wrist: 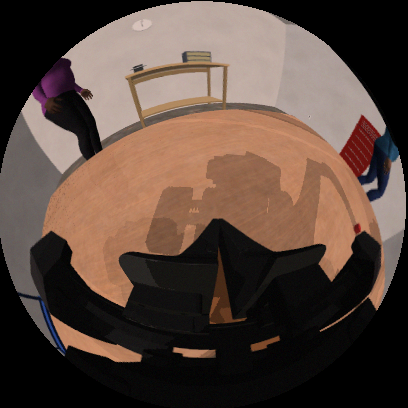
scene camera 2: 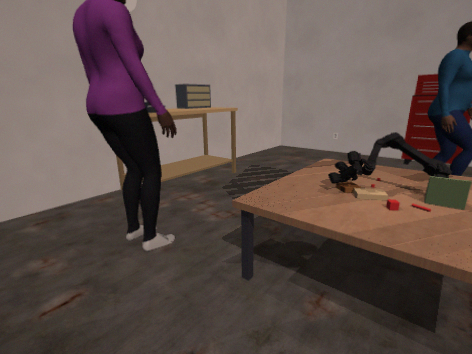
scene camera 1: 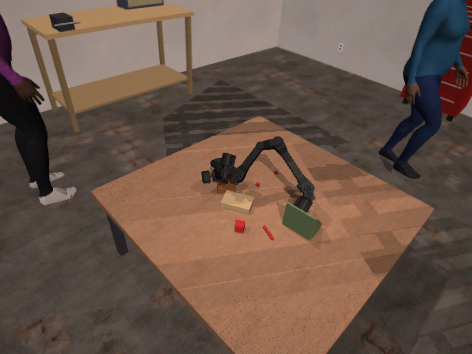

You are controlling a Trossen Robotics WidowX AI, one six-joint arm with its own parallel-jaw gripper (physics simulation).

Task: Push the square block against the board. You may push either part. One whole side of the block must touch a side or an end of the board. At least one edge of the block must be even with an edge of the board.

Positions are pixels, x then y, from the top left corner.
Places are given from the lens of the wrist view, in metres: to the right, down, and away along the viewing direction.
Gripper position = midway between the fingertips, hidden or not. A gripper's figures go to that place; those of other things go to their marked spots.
my gripper (wrist: 216, 222): 0.01, 0.01, 0.10
brown square block (wrist: 220, 312): 0.01, 0.08, 0.06
